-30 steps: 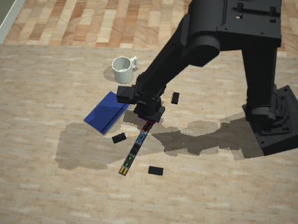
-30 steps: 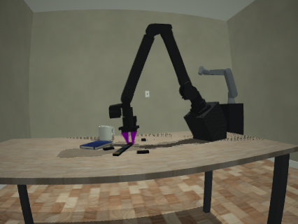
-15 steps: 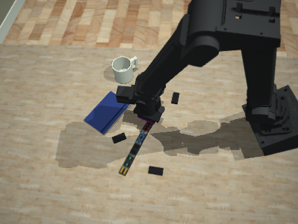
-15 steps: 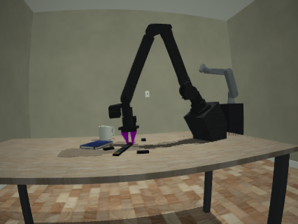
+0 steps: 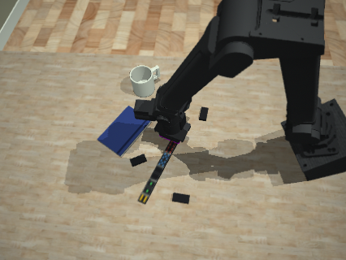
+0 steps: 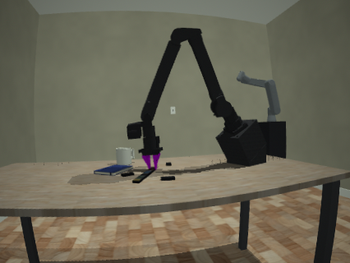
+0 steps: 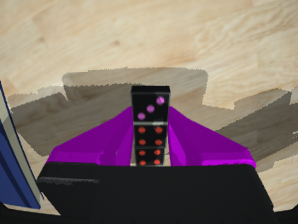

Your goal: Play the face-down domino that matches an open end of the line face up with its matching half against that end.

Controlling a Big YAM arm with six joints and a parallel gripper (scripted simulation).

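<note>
My gripper is now right at the black domino. Also, from my hand: white mug: 210 mm to the right, 150 mm ahead, 30 mm above; blue book: 180 mm ahead, 20 mm to the right.
</note>
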